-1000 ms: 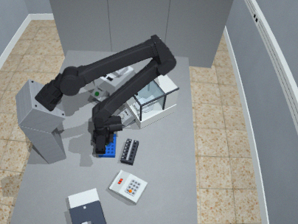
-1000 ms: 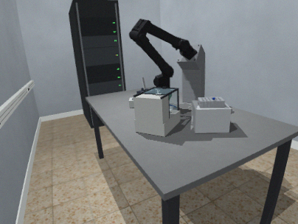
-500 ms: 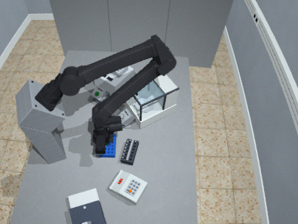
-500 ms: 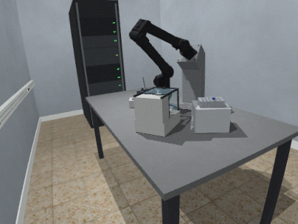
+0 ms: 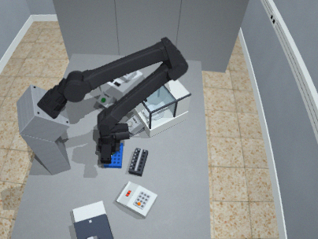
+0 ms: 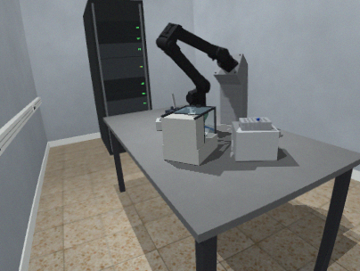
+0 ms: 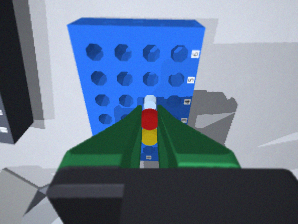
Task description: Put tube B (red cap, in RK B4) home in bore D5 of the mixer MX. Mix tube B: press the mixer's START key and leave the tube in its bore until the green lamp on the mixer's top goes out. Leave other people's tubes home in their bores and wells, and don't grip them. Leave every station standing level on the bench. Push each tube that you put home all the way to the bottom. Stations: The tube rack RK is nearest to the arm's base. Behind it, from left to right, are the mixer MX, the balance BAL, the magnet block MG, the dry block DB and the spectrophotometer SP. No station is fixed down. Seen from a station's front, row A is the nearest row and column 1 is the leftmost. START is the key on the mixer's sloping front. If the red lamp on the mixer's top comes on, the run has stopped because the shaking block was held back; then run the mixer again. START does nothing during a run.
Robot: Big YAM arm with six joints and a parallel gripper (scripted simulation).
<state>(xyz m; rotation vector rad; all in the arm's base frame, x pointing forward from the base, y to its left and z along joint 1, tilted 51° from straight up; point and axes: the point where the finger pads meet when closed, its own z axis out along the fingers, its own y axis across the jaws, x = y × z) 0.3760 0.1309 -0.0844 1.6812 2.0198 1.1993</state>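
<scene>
Right now my hand is 1 cm past the yellow-capped tube, 2 cm to the right of it and 2 cm above it. Also, from my hand: black magnet block 14 cm ahead, 3 cm to the left, 3 cm below; blue tube rack RK 1 cm to the left, 4 cm below; dry block 21 cm ahead, 15 cm to the right, 2 cm below.
</scene>
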